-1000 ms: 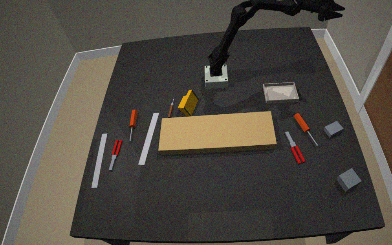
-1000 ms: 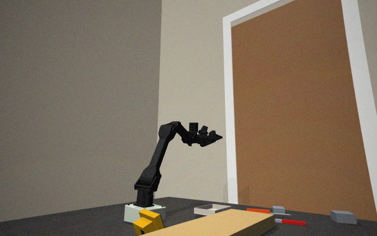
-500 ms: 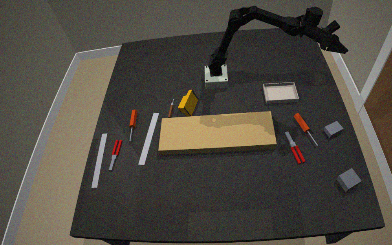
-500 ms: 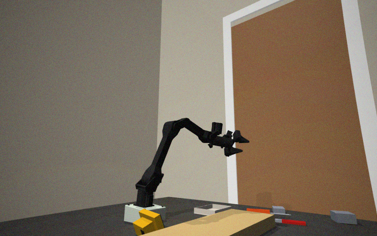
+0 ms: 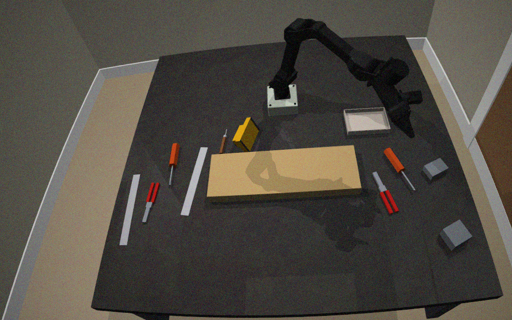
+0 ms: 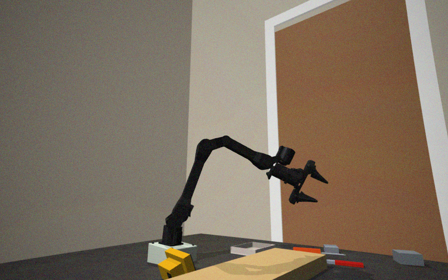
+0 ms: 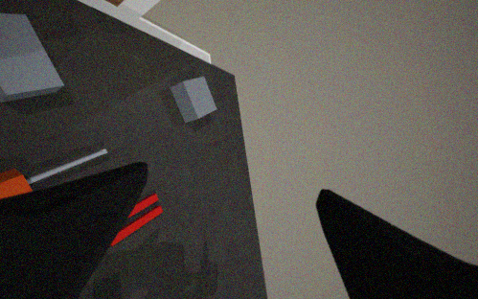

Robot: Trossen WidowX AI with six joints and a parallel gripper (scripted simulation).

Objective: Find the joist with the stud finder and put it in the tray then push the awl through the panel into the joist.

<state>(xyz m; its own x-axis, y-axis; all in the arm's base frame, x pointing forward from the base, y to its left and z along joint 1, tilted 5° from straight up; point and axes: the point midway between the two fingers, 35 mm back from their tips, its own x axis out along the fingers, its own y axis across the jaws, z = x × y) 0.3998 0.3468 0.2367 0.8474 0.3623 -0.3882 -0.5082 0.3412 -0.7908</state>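
The yellow stud finder is 260 mm behind my gripper tip, 540 mm to the right of it and 220 mm below it. From my gripper tip the other things lie so: white tray (280 mm behind, 50 mm to the right, 230 mm below); awl (280 mm behind, 610 mm to the right, 230 mm below).
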